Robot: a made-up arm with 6 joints.
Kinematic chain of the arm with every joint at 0, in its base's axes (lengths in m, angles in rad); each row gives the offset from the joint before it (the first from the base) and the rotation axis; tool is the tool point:
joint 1: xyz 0 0 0.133 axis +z
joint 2: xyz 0 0 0 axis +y
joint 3: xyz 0 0 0.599 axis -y
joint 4: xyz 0 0 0 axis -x
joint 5: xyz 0.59 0 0 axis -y
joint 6: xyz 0 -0.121 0 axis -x
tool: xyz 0 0 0
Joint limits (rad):
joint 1: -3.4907..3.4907
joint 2: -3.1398..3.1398
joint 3: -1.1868..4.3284
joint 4: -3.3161..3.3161
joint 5: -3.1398..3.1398
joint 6: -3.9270..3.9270
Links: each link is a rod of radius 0.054 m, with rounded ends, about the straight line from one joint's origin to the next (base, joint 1, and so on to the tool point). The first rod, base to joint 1, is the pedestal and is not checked.
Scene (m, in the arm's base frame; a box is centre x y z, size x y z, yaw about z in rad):
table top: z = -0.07
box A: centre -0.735 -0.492 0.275 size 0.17 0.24 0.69 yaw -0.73
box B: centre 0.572 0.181 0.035 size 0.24 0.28 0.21 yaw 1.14
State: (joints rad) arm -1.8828 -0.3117 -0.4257 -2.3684 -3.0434 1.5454
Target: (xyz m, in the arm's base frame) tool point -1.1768 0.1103 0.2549
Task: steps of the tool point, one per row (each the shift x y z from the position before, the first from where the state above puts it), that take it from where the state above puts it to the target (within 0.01 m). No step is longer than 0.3 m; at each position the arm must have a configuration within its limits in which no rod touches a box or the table.
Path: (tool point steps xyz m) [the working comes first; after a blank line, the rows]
Joints at the target: -3.3038 1.3365 1.4586 -2.3070 -3.0434 1.5454
Straight joint move there: touches box A.

1: -0.1110 -0.0825 0.0688
2: -0.1340 -0.0558 0.0547
3: -0.1491 -0.0221 0.0403
4: -0.1544 0.0156 0.0258
5: -0.1490 0.0548 0.0115
6: -0.1322 0.0920 -0.0021
7: -0.1576 0.1279 -0.1513
8: -0.1078 0.1764 -0.1675
9: -0.0435 0.2044 -0.1774

